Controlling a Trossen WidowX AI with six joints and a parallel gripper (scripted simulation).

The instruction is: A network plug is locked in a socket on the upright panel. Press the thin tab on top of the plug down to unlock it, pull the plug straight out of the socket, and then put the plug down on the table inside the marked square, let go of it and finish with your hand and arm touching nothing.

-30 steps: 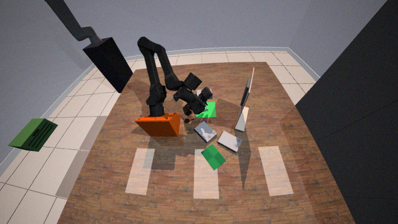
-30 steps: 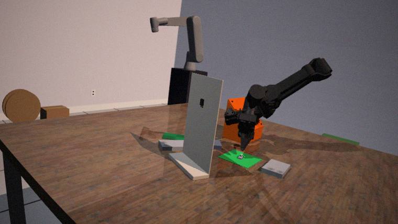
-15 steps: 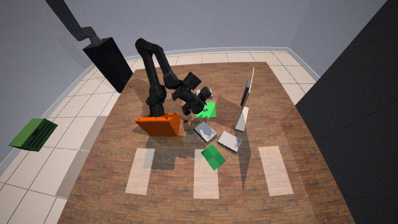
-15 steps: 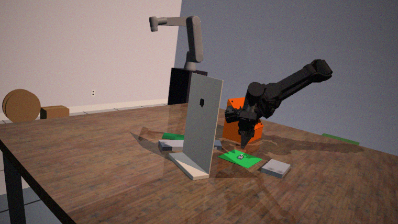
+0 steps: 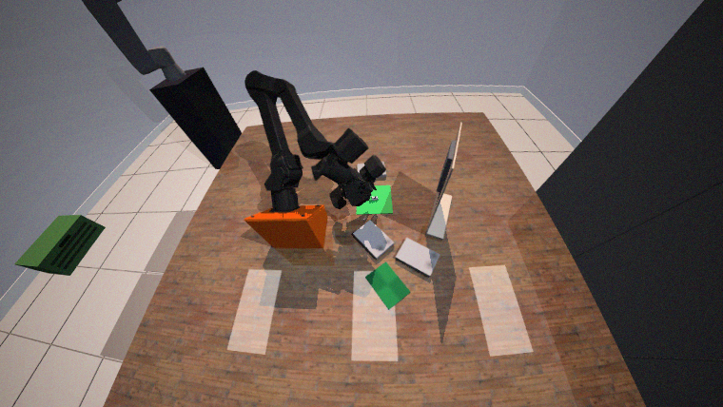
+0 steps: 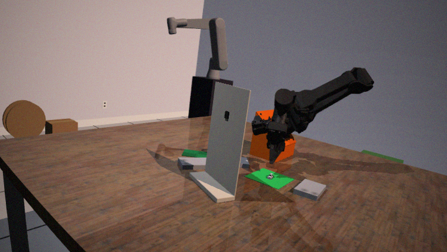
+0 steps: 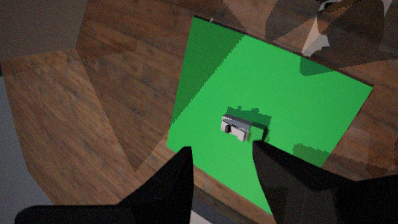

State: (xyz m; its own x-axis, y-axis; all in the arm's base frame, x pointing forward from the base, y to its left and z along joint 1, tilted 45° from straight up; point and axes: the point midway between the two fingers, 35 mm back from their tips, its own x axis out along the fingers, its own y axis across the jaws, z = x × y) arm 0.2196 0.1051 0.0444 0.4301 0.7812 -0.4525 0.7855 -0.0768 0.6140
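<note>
Now: gripper tip 1 cm short of the grey network plug, 1 cm to the right of it and 4 cm above it. The rest, counted from my gripper tip: dark green tile (6 cm ahead, 27 cm to the right, 5 cm below); green marked square (1 cm ahead, 1 cm to the left, 5 cm below); grey upright panel (20 cm ahead, 4 cm to the right, 8 cm above).
</note>
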